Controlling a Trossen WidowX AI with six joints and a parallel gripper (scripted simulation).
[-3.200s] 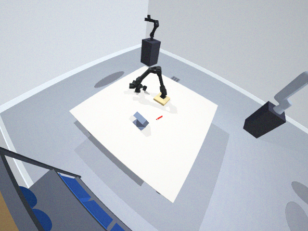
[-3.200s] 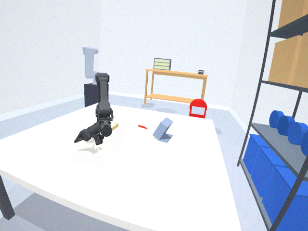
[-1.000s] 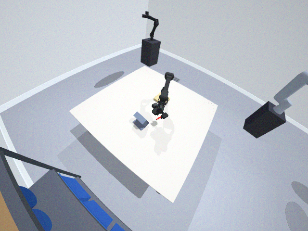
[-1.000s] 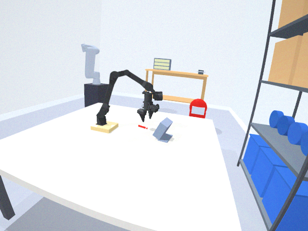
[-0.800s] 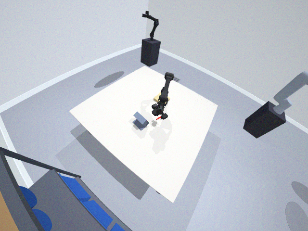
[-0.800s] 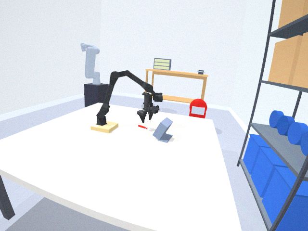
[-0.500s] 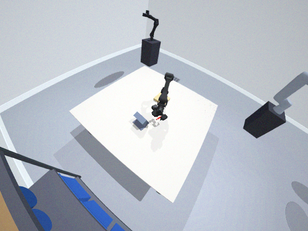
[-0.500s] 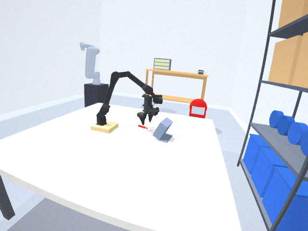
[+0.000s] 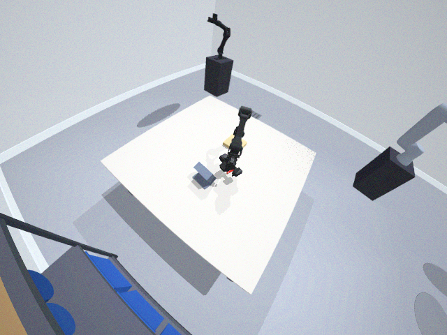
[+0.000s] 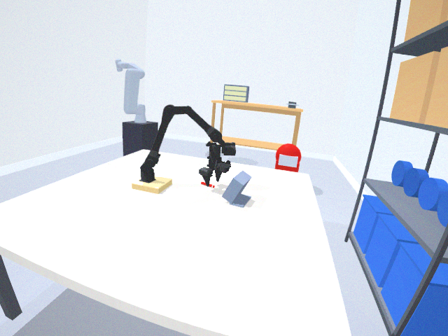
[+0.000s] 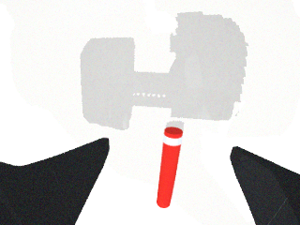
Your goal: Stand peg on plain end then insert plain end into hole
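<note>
Now: the red peg 1 cm behind my gripper tip and 1 cm below it. Also, from my gripper tip: sloped panel (15 cm ahead, 8 cm to the right, 5 cm above).
</note>
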